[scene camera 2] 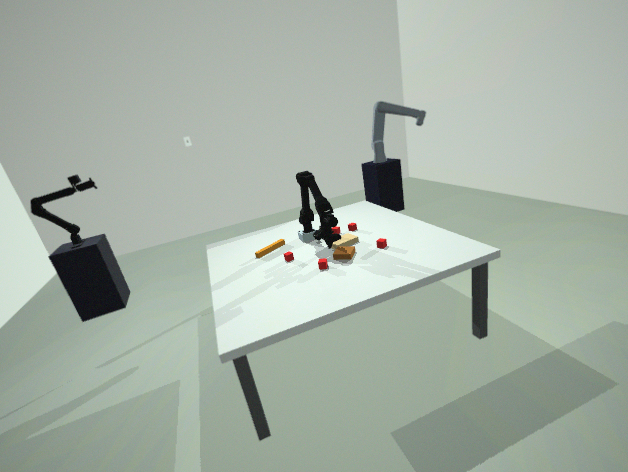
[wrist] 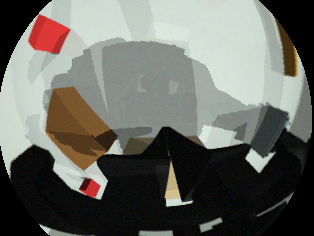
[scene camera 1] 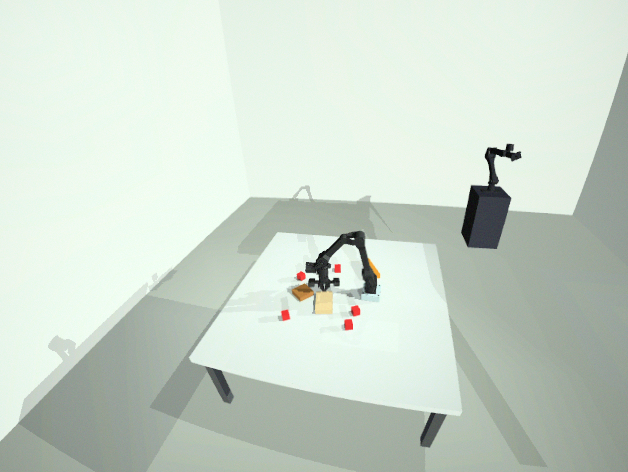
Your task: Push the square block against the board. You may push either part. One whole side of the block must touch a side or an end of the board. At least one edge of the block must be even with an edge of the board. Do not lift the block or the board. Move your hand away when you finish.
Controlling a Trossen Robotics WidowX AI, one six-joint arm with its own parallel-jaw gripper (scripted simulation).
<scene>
In view: the gripper [wrist: 165,129], a pale tan board [wrist: 136,145] and a brown square block [wrist: 72,125].
</scene>
